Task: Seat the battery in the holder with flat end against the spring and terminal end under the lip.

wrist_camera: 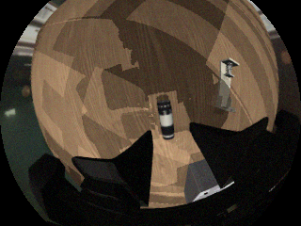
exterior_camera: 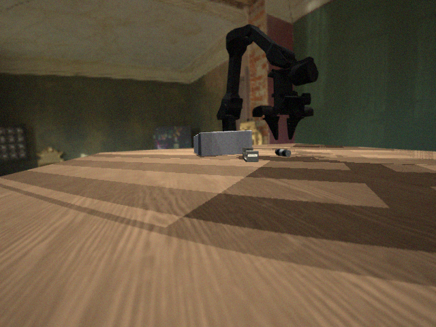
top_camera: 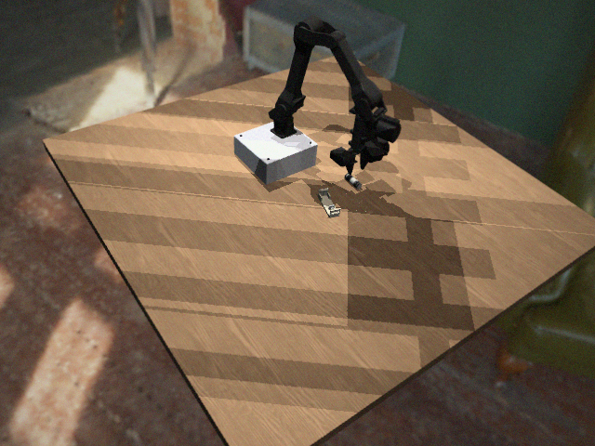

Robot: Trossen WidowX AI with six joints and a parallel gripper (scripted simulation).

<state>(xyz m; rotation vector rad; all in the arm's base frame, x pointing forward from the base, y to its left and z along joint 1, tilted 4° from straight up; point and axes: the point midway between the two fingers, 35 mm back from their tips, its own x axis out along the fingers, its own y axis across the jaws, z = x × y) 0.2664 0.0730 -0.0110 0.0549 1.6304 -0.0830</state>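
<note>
Now: gripper tip 40 mm above the cylindrical battery.
</note>
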